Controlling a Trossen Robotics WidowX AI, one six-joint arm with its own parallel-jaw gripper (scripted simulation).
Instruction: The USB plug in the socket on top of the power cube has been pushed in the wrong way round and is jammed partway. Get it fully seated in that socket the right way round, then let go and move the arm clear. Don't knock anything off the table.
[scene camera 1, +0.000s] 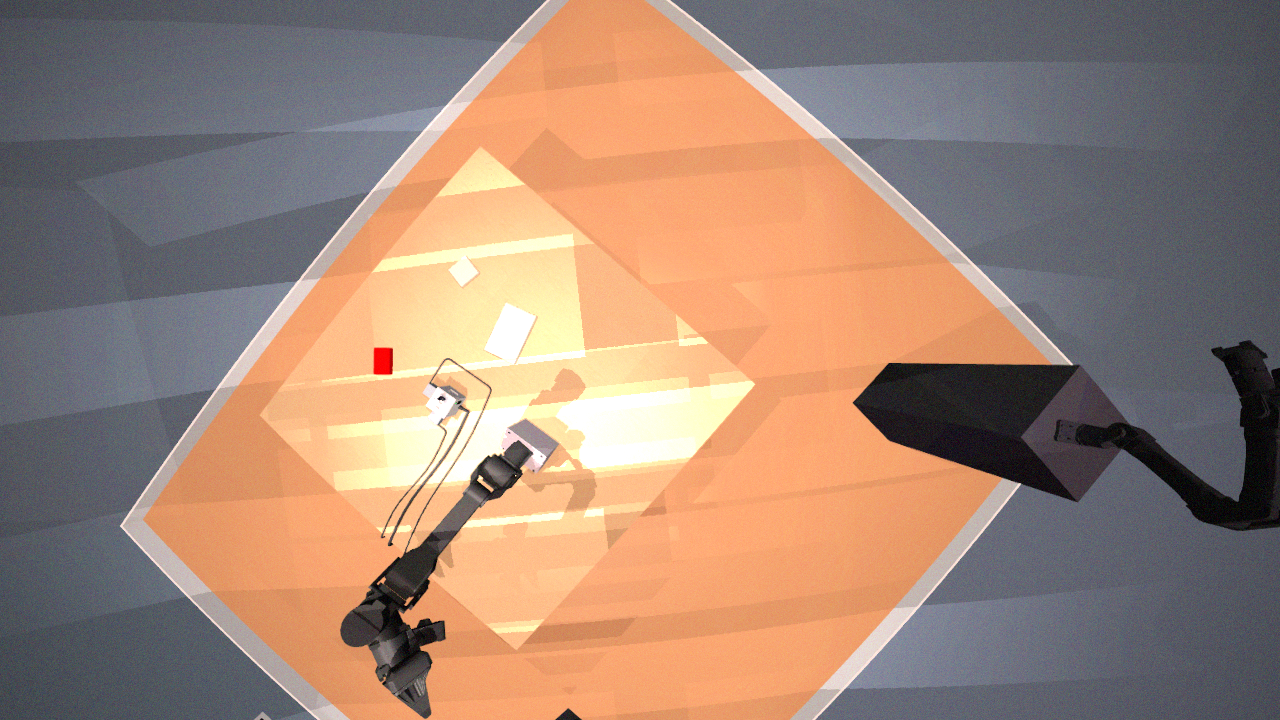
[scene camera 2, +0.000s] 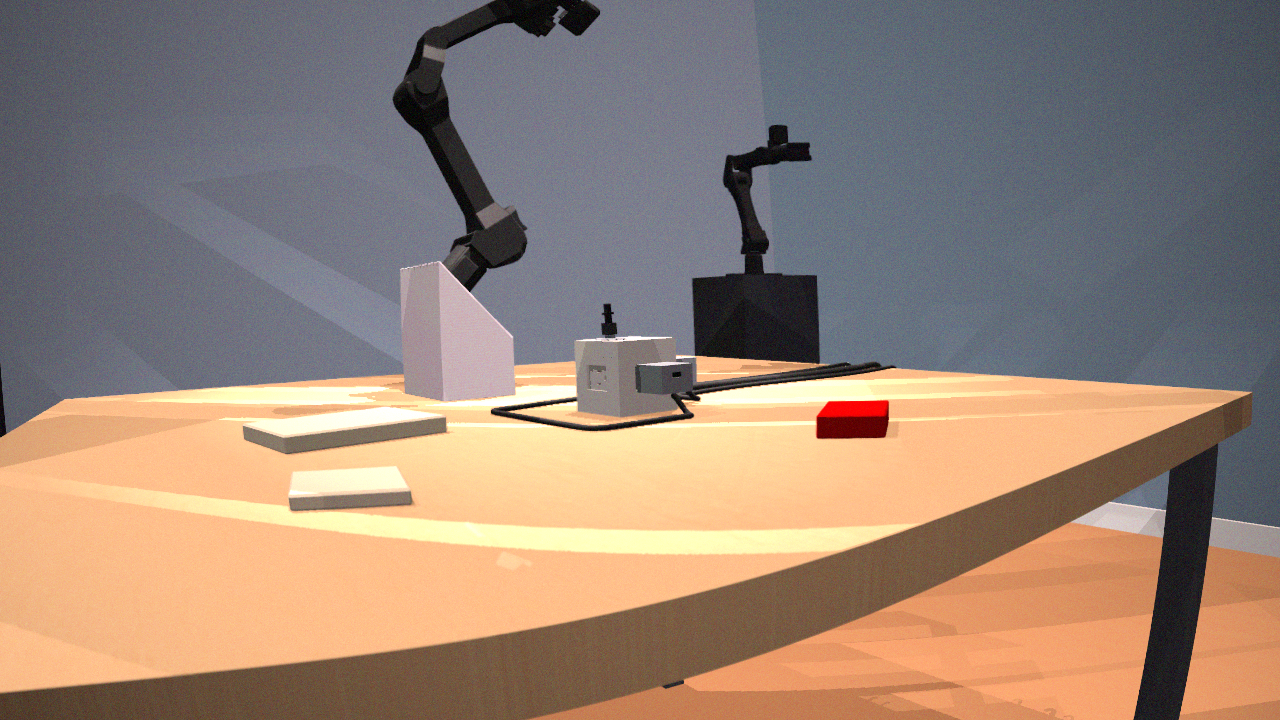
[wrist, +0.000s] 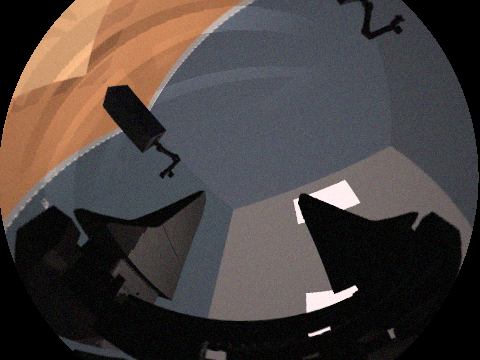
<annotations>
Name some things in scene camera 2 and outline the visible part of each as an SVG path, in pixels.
A red block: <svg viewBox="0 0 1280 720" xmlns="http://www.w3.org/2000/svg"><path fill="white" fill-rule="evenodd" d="M889 401L829 401L816 417L816 438L885 438L889 423Z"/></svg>
</annotations>
